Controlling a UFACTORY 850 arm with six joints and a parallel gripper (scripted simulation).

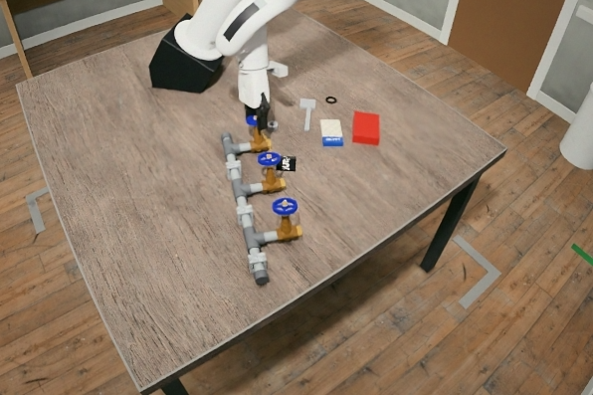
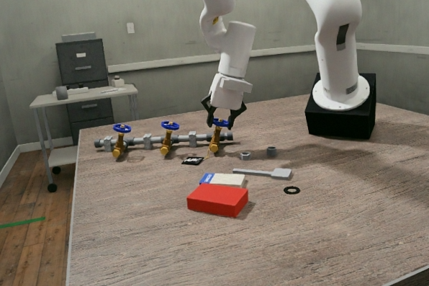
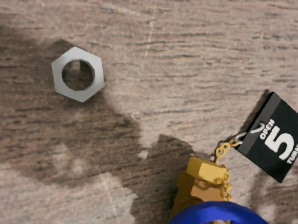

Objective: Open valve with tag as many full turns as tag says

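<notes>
Right now the grey hex nut is 9 cm to the left of my hand, 9 cm below it and 5 cm behind it. Round my hand: grey cap (13 cm behind, 10 cm below, 9 cm to the left); grey t-shaped tool (23 cm to the left, 10 cm below, 5 cm behind); black tag (10 cm below, 10 cm ahead, 4 cm to the left).
</notes>
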